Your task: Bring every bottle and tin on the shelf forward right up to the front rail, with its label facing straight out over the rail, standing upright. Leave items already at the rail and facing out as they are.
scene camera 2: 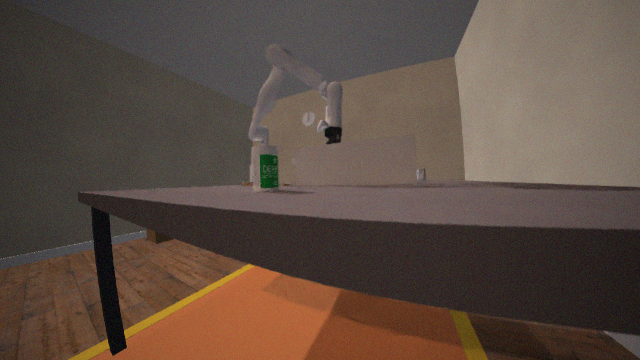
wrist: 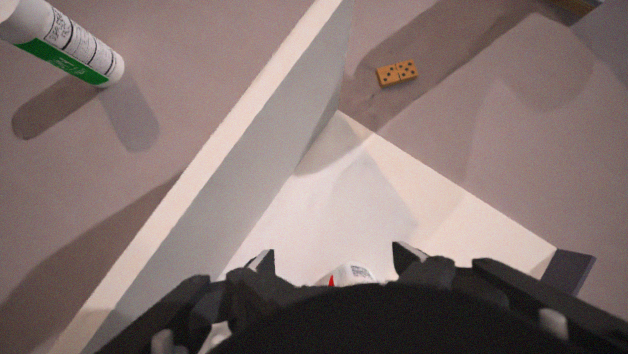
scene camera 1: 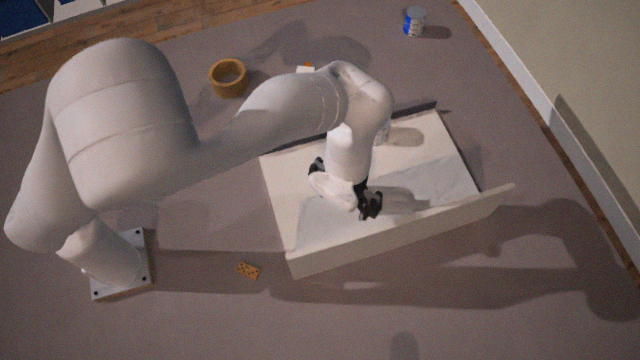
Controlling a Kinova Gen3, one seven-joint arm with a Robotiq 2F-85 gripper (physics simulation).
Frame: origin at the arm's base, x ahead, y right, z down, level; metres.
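Seen in the pictures: gripper, fingertip midpoint: (wrist: 333, 259); arm's base, link origin: (scene camera 1: 122, 265).
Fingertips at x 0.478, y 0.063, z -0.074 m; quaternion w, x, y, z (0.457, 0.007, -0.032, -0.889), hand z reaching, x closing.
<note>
Pixels of each thing's middle, then the offset from my fingertips to it. "spot": a spot on its surface instead.
- red patch, surface spot: (wrist: 354, 274) spot: dz +0.046, dx +0.011, dy -0.032 m
- green-labelled white bottle, body centre: (wrist: 60, 41) (scene camera 2: 265, 169) dz +0.047, dx -0.027, dy +0.391 m
- blue-and-white tin, body centre: (scene camera 1: 414, 21) dz +0.062, dx +0.411, dy -0.470 m
- orange ring, body centre: (scene camera 1: 228, 78) dz +0.072, dx -0.131, dy -0.465 m
- domino, body centre: (wrist: 396, 73) (scene camera 1: 248, 270) dz +0.093, dx -0.222, dy +0.033 m
- small white object, body centre: (scene camera 1: 304, 78) dz +0.083, dx +0.055, dy -0.399 m
My gripper (scene camera 1: 344, 191) (scene camera 2: 333, 136) (wrist: 333, 259) is open, low over the shelf (scene camera 1: 425, 160) (wrist: 450, 225). A white bottle or tin with a red patch (wrist: 354, 274) shows low between the fingertips in the wrist view; most of it is hidden by the gripper, and the arm hides it in scene camera 1. A tin (scene camera 1: 382, 135) stands near the dark front rail (scene camera 1: 415, 109) (wrist: 567, 267), partly behind the arm; I cannot tell which way its label faces. The fingers hold nothing.
The tall back panel (scene camera 1: 400, 230) (scene camera 2: 365, 160) (wrist: 225, 165) rises beside the gripper. Off the shelf are a green-labelled white bottle (scene camera 2: 268, 171) (wrist: 70, 52), a blue-and-white tin (scene camera 1: 414, 22), an orange ring (scene camera 1: 230, 91), a domino (scene camera 1: 248, 270) (wrist: 397, 73) and a small white object (scene camera 1: 305, 69).
</note>
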